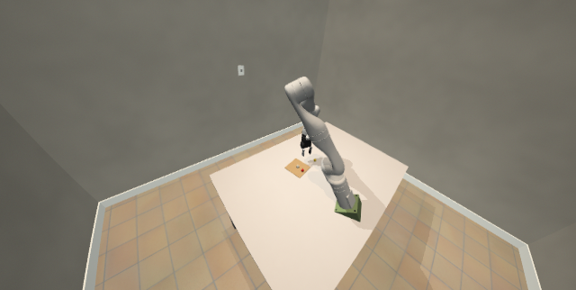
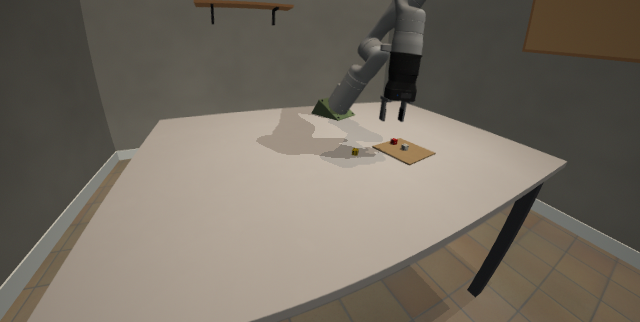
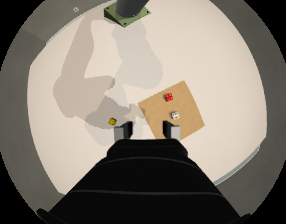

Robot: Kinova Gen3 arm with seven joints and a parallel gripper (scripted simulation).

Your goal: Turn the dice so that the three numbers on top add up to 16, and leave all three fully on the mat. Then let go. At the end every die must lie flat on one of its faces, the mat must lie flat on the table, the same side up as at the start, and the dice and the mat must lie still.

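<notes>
My gripper is now 11 cm above the yellow die, 9 cm to the left of it and 3 cm past it. Also, from my hand: white die 11 cm below, 7 cm to the left, 1 cm ahead; tan mat 12 cm below, 7 cm to the left, 1 cm ahead; red die 11 cm below, 7 cm to the left, 4 cm behind.
</notes>
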